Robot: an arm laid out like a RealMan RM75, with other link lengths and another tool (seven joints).
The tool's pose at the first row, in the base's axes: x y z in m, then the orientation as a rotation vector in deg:
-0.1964 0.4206 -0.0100 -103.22 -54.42 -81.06
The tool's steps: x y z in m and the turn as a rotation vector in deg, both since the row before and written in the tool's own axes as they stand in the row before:
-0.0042 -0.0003 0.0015 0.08 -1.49 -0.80
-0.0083 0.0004 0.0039 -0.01 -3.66 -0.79
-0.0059 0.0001 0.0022 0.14 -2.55 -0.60
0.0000 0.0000 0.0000 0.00 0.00 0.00
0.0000 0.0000 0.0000 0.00 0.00 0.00
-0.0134 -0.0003 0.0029 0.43 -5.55 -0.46
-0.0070 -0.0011 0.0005 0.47 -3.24 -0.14
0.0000 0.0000 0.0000 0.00 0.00 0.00
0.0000 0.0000 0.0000 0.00 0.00 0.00
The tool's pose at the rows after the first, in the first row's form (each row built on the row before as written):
-0.1965 0.4214 -0.0144 -104.26 -56.05 -80.33
-0.1955 0.4230 -0.0234 -107.22 -58.71 -77.90
-0.1954 0.4234 -0.0297 -109.13 -60.69 -76.06
-0.1954 0.4234 -0.0297 -109.13 -60.69 -76.06
-0.1954 0.4234 -0.0297 -109.13 -60.69 -76.06
-0.1968 0.4222 -0.0433 -113.35 -64.10 -71.31
-0.1991 0.4206 -0.0498 -115.62 -66.01 -68.19
-0.1991 0.4206 -0.0498 -115.62 -66.01 -68.19
-0.1991 0.4206 -0.0498 -115.62 -66.01 -68.19

